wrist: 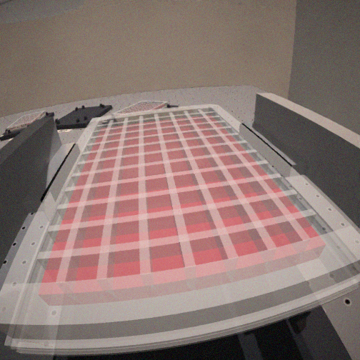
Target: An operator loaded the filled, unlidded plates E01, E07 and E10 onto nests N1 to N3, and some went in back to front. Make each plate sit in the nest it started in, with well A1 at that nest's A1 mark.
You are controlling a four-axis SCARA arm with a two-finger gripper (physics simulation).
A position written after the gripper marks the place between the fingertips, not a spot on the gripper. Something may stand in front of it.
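A dark nest N2 (68,121) is part of the scene, and so is the gripper (158,120).
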